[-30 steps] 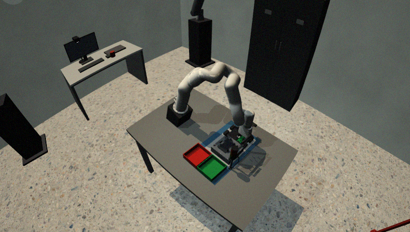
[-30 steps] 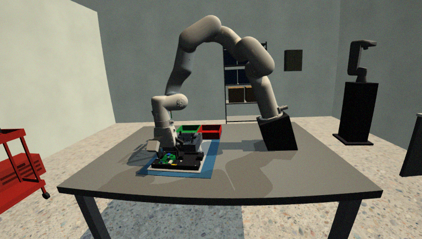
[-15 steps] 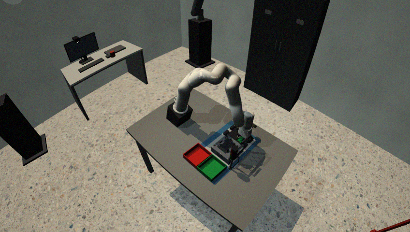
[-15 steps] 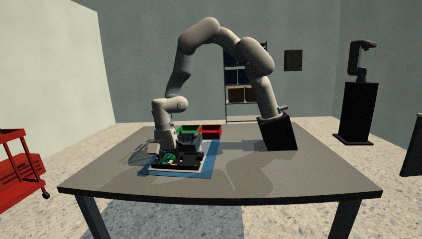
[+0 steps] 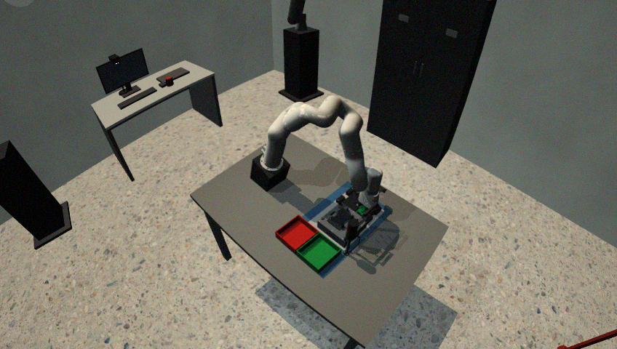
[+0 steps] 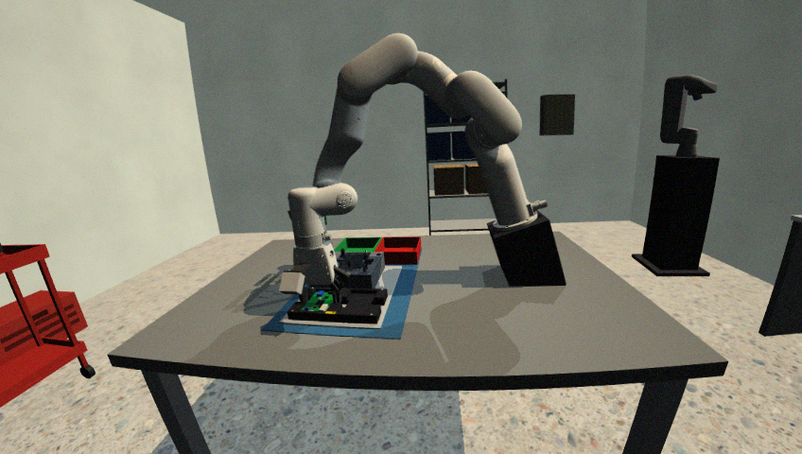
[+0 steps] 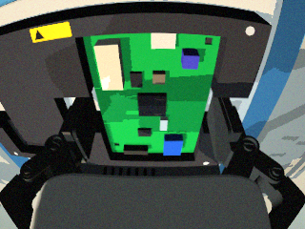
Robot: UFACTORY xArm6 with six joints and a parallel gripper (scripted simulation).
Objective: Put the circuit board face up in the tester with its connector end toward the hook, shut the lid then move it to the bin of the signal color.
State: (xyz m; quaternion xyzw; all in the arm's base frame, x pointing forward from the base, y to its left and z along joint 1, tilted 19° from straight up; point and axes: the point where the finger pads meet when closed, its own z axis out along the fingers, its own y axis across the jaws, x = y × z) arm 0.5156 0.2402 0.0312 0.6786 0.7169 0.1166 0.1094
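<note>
The green circuit board is right at my hand. The rest, counted from my hand: tester lid: 160 mm to the right, 160 mm above, 90 mm ahead; tester plate: 170 mm to the right, 50 mm above, 20 mm behind; black latch hook: 120 mm to the right, 100 mm behind, 60 mm above.
</note>
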